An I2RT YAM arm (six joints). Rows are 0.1 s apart.
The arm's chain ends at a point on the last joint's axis. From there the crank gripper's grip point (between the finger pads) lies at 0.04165 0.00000 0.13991 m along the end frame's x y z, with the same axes.
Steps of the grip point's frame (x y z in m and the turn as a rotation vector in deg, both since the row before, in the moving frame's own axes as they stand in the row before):
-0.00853 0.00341 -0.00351 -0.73 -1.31 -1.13
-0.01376 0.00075 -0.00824 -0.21 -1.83 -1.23
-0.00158 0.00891 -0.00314 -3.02 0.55 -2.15
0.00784 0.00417 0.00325 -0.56 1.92 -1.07
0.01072 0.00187 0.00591 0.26 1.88 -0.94
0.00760 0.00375 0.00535 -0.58 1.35 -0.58
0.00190 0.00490 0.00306 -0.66 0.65 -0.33
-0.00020 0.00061 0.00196 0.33 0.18 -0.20
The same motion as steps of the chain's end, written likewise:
-0.00533 0.00241 -0.00442 -0.73 -1.31 -1.13
-0.00927 0.00108 -0.00950 -0.21 -1.83 -1.23
-0.00303 0.00314 -0.00258 -3.02 0.55 -2.15
0.00317 0.00363 0.00473 -0.56 1.92 -1.07
0.00616 0.00322 0.00735 0.26 1.88 -0.94
0.00431 0.00278 0.00638 -0.58 1.35 -0.58
0.00031 0.00354 0.00355 -0.66 0.65 -0.33
-0.00064 0.00156 0.00209 0.33 0.18 -0.20

